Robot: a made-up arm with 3 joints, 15 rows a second.
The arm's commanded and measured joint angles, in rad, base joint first. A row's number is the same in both.
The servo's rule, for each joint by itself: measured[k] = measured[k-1] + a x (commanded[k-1-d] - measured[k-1]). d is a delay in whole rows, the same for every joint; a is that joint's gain. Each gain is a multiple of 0.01, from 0.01 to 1. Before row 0 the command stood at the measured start. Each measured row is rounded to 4 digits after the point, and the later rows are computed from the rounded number. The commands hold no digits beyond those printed.
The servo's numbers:
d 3
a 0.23 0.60 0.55
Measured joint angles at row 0:
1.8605, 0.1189, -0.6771
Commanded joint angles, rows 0 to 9:
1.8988, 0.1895, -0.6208
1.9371, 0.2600, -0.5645
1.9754, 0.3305, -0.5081
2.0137, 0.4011, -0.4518
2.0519, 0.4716, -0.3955
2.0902, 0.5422, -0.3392
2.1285, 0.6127, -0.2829
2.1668, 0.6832, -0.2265
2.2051, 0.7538, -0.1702
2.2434, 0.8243, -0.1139
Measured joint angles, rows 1 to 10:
1.8605, 0.1189, -0.6771
1.8605, 0.1189, -0.6771
1.8605, 0.1189, -0.6771
1.8693, 0.1613, -0.6461
1.8849, 0.2205, -0.6012
1.9057, 0.2865, -0.5500
1.9305, 0.3553, -0.4960
1.9584, 0.4251, -0.4407
1.9887, 0.4954, -0.3849
2.0209, 0.5658, -0.3288

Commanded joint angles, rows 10 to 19:
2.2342, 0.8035, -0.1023
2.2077, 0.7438, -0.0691
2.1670, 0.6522, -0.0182
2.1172, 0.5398, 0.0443
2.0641, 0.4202, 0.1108
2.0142, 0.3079, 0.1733
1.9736, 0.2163, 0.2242
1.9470, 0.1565, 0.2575
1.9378, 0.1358, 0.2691
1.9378, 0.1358, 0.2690
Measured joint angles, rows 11 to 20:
2.0545, 0.6362, -0.2725
2.0891, 0.7068, -0.2162
2.1246, 0.7773, -0.1599
2.1498, 0.7930, -0.1282
2.1631, 0.7635, -0.0957
2.1640, 0.6967, -0.0531
2.1532, 0.6026, 0.0005
2.1327, 0.4932, 0.0612
2.1054, 0.3820, 0.1229
2.0751, 0.2826, 0.1786

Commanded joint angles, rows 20 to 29:
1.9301, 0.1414, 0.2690
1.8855, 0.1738, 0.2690
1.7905, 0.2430, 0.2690
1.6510, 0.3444, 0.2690
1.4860, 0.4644, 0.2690
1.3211, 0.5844, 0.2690
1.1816, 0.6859, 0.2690
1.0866, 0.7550, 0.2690
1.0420, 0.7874, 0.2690
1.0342, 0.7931, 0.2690
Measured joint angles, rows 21 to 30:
2.0456, 0.2069, 0.2220
2.0208, 0.1642, 0.2479
2.0017, 0.1472, 0.2595
1.9852, 0.1437, 0.2647
1.9623, 0.1618, 0.2671
1.9228, 0.2105, 0.2681
1.8603, 0.2908, 0.2686
1.7742, 0.3950, 0.2688
1.6700, 0.5086, 0.2689
1.5577, 0.6150, 0.2690

